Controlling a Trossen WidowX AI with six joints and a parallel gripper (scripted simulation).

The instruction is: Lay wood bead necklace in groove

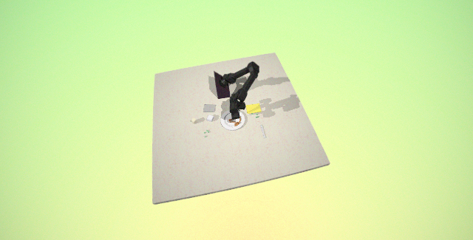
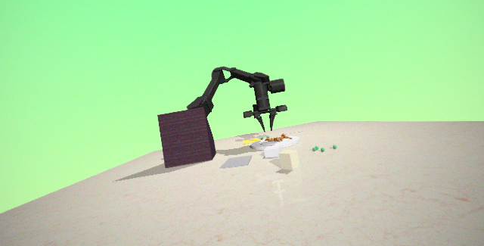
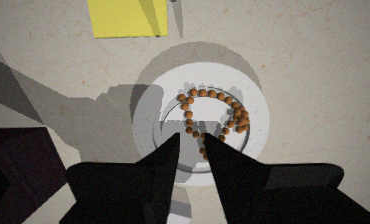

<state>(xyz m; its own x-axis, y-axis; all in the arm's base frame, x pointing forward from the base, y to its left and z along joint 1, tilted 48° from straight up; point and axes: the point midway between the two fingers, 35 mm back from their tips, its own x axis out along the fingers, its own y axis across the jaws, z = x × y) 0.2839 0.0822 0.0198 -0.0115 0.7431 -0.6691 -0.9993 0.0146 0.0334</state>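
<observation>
Now: gripper tip 2 cm short of the round white bead board, 2 cm to the left of it and 4 cm above it. Round my gripper tip: thin white strip (17 cm ahead, 20 cm to the left, 5 cm below); then yellow card (7 cm behind, 17 cm to the left, 5 cm below); then grey flat plate (14 cm behind, 21 cm to the right, 5 cm below).
</observation>
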